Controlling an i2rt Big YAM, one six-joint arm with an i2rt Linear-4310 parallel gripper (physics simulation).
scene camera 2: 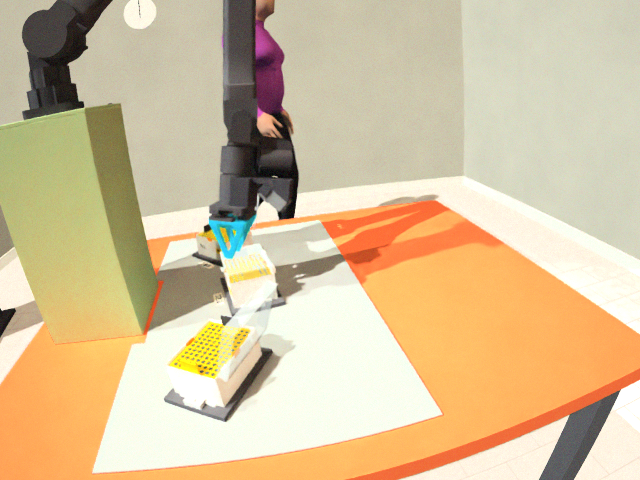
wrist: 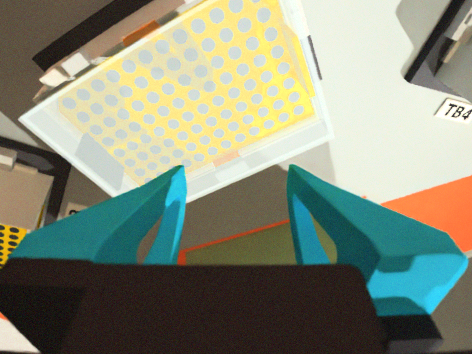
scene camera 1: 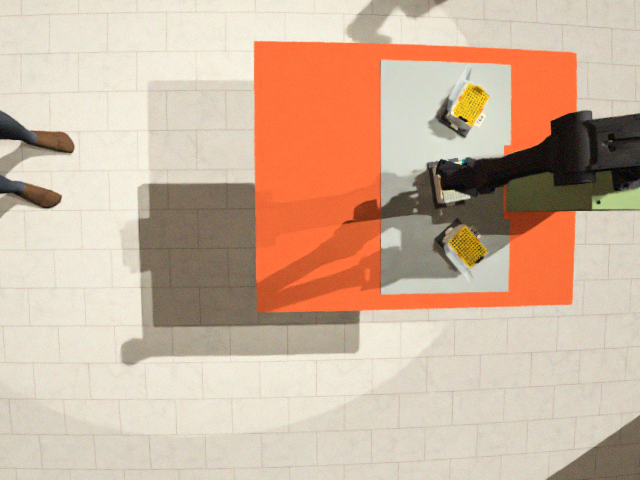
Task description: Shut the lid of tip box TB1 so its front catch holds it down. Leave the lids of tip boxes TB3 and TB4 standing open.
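Places are measured from the arm's base along level axes (x ahead, y left, z up), in millimetres.
Where they show: gripper, fingertip midpoint: (scene camera 2: 232,254) (wrist: 236,176); arm's base at its link origin: (scene camera 2: 56,114).
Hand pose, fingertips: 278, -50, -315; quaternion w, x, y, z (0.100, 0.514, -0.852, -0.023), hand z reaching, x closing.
Each offset is from my fingertips to the top centre of the thing, as dx, dy, dz. "*": to the spot under its first point. Level surfaces: height alone.
The middle tip box, TB1 {+11, +9, -17} (scene camera 1: 453,196) (scene camera 2: 251,290) (wrist: 200,90), has its clear lid {* +37, +51, -17} (wrist: 100,150) over the yellow rack. Whether the lid lies fully flat, and whether its front catch holds, I cannot tell. My gripper (scene camera 2: 231,254) (wrist: 236,176) is open with nothing between its fingers. Its fingertips are over the box's pedestal-side edge; contact is unclear. TB4 {-84, -223, -20} (scene camera 1: 469,104) (scene camera 2: 214,356), with its label visible in the wrist view, has its clear lid {-34, -267, +59} (scene camera 1: 459,85) (scene camera 2: 255,315) standing open. TB3 {+2, +218, -28} (scene camera 1: 467,246) (scene camera 2: 207,246) (wrist: 22,195) also has its lid {* +81, +265, +49} (scene camera 1: 460,267) open.
The boxes stand on dark bases on a pale grey mat {dz -94} (scene camera 1: 403,103) (scene camera 2: 330,392) on the orange table {dz -97} (scene camera 1: 315,129) (scene camera 2: 465,310). The arm stands on a green pedestal (scene camera 1: 547,193) (scene camera 2: 67,232) at the table's edge. A person (scene camera 2: 271,72) stands beyond the table.
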